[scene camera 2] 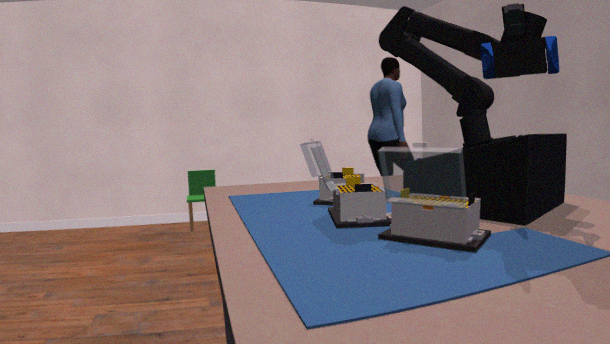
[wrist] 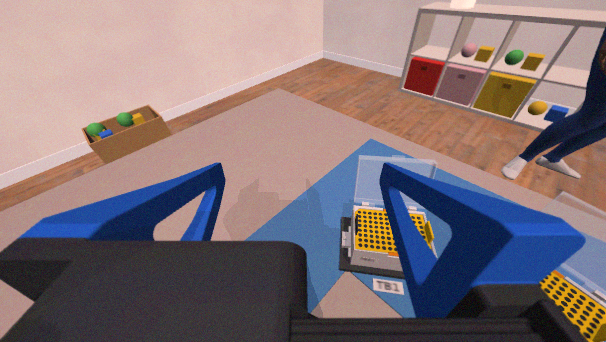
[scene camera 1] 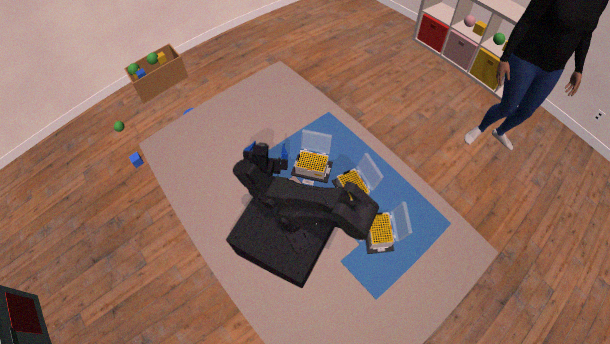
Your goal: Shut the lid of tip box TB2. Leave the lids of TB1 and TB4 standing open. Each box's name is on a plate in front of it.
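Where they show: gripper, fingertip midpoint: (scene camera 2: 521, 56) (wrist: 302, 171) (scene camera 1: 269, 143); arm's base, origin of the base link: (scene camera 2: 479, 149) (scene camera 1: 290, 224).
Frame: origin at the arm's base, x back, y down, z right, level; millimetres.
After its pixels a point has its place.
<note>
My gripper (scene camera 1: 267, 149) {z -223, x -63, y -167 mm} (scene camera 2: 520, 75) (wrist: 302, 171) {z -223, x -63, y -167 mm} is open and empty, high above the table and to the left of TB1 in scene camera 1. TB1 (scene camera 1: 312, 162) {z -212, x -225, y 70 mm} (scene camera 2: 434, 220) (wrist: 375, 230) {z -233, x -208, y 69 mm} has its clear lid (scene camera 1: 316, 141) {z -265, x -280, y 27 mm} (scene camera 2: 422, 170) {z -274, x -282, y 12 mm} standing open; its name plate (scene camera 1: 308, 182) {z -168, x -178, y 125 mm} (wrist: 388, 286) {z -170, x -177, y 125 mm} is readable in the wrist view. The middle box (scene camera 1: 351, 180) {z -57, x -309, y 70 mm} (scene camera 2: 360, 206) (wrist: 575, 305) {z -7, x -313, y 70 mm} also has its lid (scene camera 1: 370, 171) {z -30, x -376, y 25 mm} up. The third box (scene camera 1: 381, 229) (scene camera 2: 327, 192) {z -90, x -372, y 63 mm} has its lid (scene camera 1: 401, 221) (scene camera 2: 316, 159) open. I cannot read the names of these two.
The boxes stand on a blue mat (scene camera 1: 420, 215) {z 212, x -477, y 127 mm} (scene camera 2: 320, 280) {z -342, x -440, y 127 mm} around the black robot base (scene camera 1: 280, 245) {z 46, x 68, y 1 mm}. My arm (scene camera 1: 305, 197) {z 70, x -23, y -299 mm} passes over the mat and partly covers the middle box in scene camera 1. A person (scene camera 1: 560, 35) (scene camera 2: 386, 110) stands beyond the table.
</note>
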